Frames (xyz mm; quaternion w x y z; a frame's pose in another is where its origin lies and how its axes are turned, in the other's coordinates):
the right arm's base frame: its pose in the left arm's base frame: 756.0 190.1 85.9 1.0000 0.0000 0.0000 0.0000
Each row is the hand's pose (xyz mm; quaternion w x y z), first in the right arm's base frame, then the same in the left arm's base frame.
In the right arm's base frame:
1: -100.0 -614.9 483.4 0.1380 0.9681 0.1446 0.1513
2: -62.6 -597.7 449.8 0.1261 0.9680 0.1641 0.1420
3: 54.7 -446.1 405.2 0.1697 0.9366 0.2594 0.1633
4: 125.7 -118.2 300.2 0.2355 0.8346 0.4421 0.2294
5: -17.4 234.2 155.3 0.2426 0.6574 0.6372 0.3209
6: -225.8 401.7 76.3 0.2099 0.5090 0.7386 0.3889
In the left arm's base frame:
1: 656.0 -424.8 569.3 0.1380 0.9681 0.1446 0.1513
2: 693.4 -407.6 535.7 0.1261 0.9680 0.1641 0.1420
3: 810.7 -256.0 491.1 0.1697 0.9366 0.2594 0.1633
4: 881.7 71.9 386.1 0.2355 0.8346 0.4421 0.2294
5: 738.6 424.3 241.2 0.2426 0.6574 0.6372 0.3209
6: 530.2 591.8 162.2 0.2099 0.5090 0.7386 0.3889

